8 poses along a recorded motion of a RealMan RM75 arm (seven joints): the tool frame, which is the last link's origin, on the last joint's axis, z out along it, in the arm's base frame.
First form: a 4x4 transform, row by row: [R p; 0 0 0 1], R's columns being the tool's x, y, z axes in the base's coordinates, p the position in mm. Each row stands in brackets.
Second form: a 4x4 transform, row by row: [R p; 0 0 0 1], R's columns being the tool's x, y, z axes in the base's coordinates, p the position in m. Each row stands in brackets. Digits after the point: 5 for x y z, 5 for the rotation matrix.
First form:
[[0.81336 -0.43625 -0.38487 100.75], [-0.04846 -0.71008 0.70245 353.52], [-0.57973 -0.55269 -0.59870 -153.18], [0 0 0 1]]
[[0.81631 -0.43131 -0.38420 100.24], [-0.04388 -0.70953 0.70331 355.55], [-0.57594 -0.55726 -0.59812 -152.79], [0 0 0 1]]
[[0.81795 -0.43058 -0.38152 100.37], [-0.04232 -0.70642 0.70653 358.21], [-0.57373 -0.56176 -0.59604 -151.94], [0 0 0 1]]
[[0.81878 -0.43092 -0.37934 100.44], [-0.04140 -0.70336 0.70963 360.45], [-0.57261 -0.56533 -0.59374 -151.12], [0 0 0 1]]
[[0.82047 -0.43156 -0.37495 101.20], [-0.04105 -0.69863 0.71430 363.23], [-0.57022 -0.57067 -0.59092 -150.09], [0 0 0 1]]
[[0.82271 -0.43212 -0.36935 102.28], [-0.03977 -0.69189 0.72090 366.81], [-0.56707 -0.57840 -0.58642 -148.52], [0 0 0 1]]
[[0.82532 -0.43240 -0.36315 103.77], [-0.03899 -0.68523 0.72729 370.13], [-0.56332 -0.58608 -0.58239 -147.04], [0 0 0 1]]
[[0.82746 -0.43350 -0.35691 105.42], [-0.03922 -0.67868 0.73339 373.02], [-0.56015 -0.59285 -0.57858 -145.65], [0 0 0 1]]
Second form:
[[0.81336 -0.43625 -0.38487 0.10075], [-0.04846 -0.71008 0.70245 0.35352], [-0.57973 -0.55269 -0.59870 -0.15318], [0 0 0 1]]
[[0.81631 -0.43131 -0.38420 0.10024], [-0.04388 -0.70953 0.70331 0.35555], [-0.57594 -0.55726 -0.59812 -0.15279], [0 0 0 1]]
[[0.81795 -0.43058 -0.38152 0.10037], [-0.04232 -0.70642 0.70653 0.35821], [-0.57373 -0.56176 -0.59604 -0.15194], [0 0 0 1]]
[[0.81878 -0.43092 -0.37934 0.10044], [-0.04140 -0.70336 0.70963 0.36045], [-0.57261 -0.56533 -0.59374 -0.15112], [0 0 0 1]]
[[0.82047 -0.43156 -0.37495 0.10120], [-0.04105 -0.69863 0.71430 0.36323], [-0.57022 -0.57067 -0.59092 -0.15009], [0 0 0 1]]
[[0.82271 -0.43212 -0.36935 0.10228], [-0.03977 -0.69189 0.72090 0.36681], [-0.56707 -0.57840 -0.58642 -0.14852], [0 0 0 1]]
[[0.82532 -0.43240 -0.36315 0.10377], [-0.03899 -0.68523 0.72729 0.37013], [-0.56332 -0.58608 -0.58239 -0.14704], [0 0 0 1]]
[[0.82746 -0.43350 -0.35691 0.10542], [-0.03922 -0.67868 0.73339 0.37302], [-0.56015 -0.59285 -0.57858 -0.14565], [0 0 0 1]]

